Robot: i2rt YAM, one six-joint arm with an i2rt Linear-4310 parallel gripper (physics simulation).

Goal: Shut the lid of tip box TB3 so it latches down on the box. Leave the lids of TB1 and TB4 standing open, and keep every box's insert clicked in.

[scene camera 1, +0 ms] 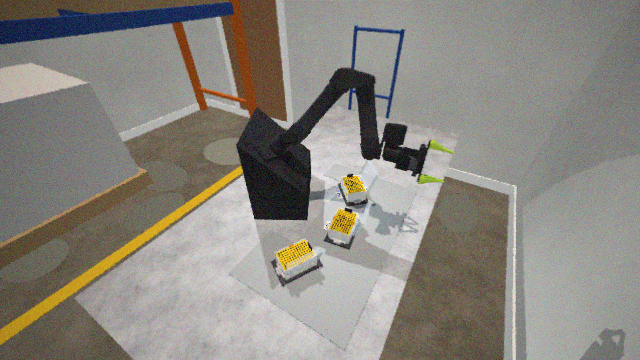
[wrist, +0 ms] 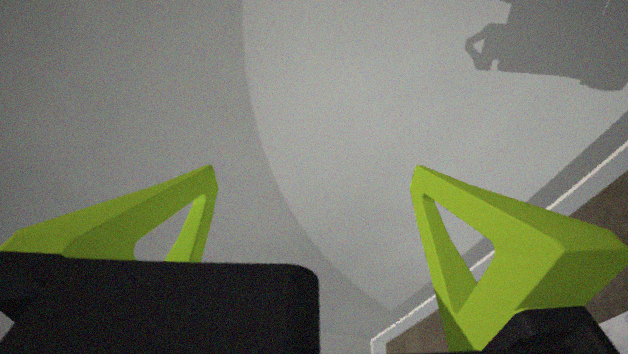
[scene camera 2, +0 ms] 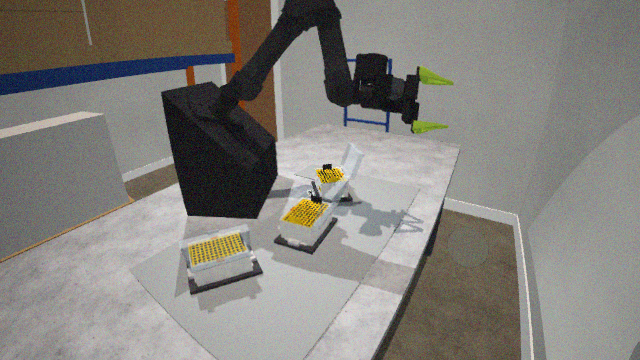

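Seen in the pictures: gripper, between the fingertips: (scene camera 1: 448, 167) (wrist: 314, 176) (scene camera 2: 451, 104); arm's base, origin of its link: (scene camera 1: 273, 149) (scene camera 2: 216, 115).
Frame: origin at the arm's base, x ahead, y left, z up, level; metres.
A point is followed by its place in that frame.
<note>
Three white tip boxes with yellow inserts and dark bases stand in a row; their labels are unreadable, so I cannot tell which is TB3. The near box (scene camera 1: 296, 257) (scene camera 2: 220, 257) {x 0.363, y -0.207, z -0.186 m} has a clear lid edge along its back; its lid angle is hard to tell. The middle box (scene camera 1: 343, 226) {x 0.344, y 0.023, z -0.216 m} (scene camera 2: 305, 220) {x 0.352, y 0.019, z -0.217 m} and the far box (scene camera 1: 354, 189) {x 0.248, y 0.230, z -0.218 m} (scene camera 2: 330, 176) {x 0.229, y 0.249, z -0.216 m} have clear lids raised on their right sides, overlapping in scene camera 2. The inserts appear seated. My gripper (scene camera 1: 448, 166) {x 0.578, y 0.247, z 0.054 m} (scene camera 2: 450, 105) {x 0.578, y 0.247, z 0.054 m} (wrist: 314, 176) {x 0.578, y 0.247, z 0.054 m} is open and empty, high to the right of the boxes, pointing sideways.
The boxes stand on a grey mat (scene camera 1: 320, 310) {x 0.468, y -0.250, z -0.273 m} (scene camera 2: 280, 310) {x 0.472, y -0.167, z -0.273 m} on a pale table (scene camera 1: 175, 300) {x 0.097, y -0.530, z -0.276 m} (scene camera 2: 50, 300) {x 0.120, y -0.550, z -0.276 m}. The black arm base (scene camera 1: 275, 185) {x 0.091, y -0.081, z -0.084 m} (scene camera 2: 220, 165) {x 0.116, y -0.061, z -0.113 m} stands left of them. A blue frame (scene camera 1: 378, 31) (scene camera 2: 366, 121) stands beyond the table. Wall fills most of the wrist view.
</note>
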